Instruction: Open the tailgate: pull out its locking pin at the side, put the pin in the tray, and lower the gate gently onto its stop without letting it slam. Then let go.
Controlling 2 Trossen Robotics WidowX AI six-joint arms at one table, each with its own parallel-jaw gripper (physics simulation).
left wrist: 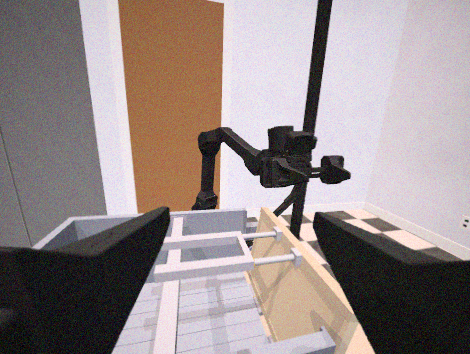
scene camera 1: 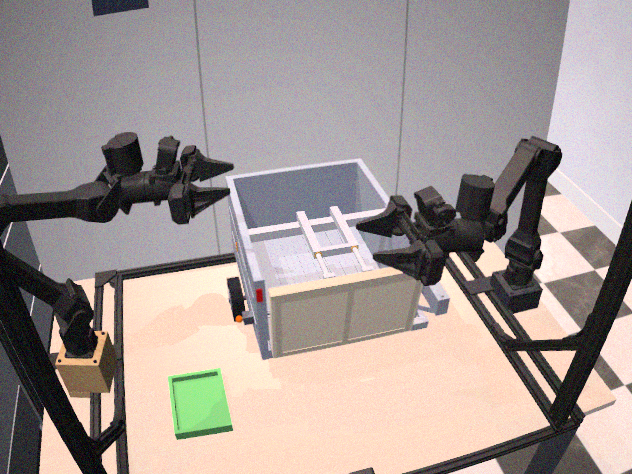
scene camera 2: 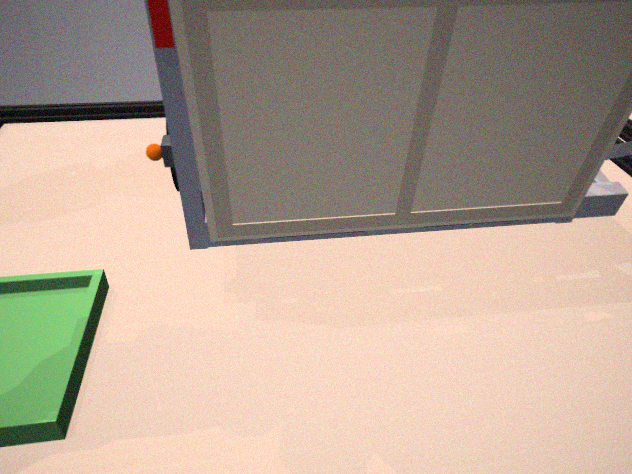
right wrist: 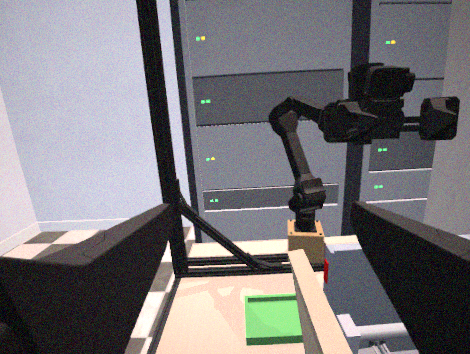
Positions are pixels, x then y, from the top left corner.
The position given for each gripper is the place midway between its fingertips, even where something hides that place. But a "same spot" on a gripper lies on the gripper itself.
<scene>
left gripper: left wrist; scene camera 1; right wrist 415, 120; not seen in scene camera 2 (out of frame)
right gripper: left wrist; scene camera 1; right wrist 260, 211; not seen in scene camera 2 (out of frame)
same spot on left gripper: (left wrist: 87, 289) = (scene camera 1: 202, 164)
same spot on right gripper: (scene camera 1: 413, 260) = (left wrist: 328, 172)
</scene>
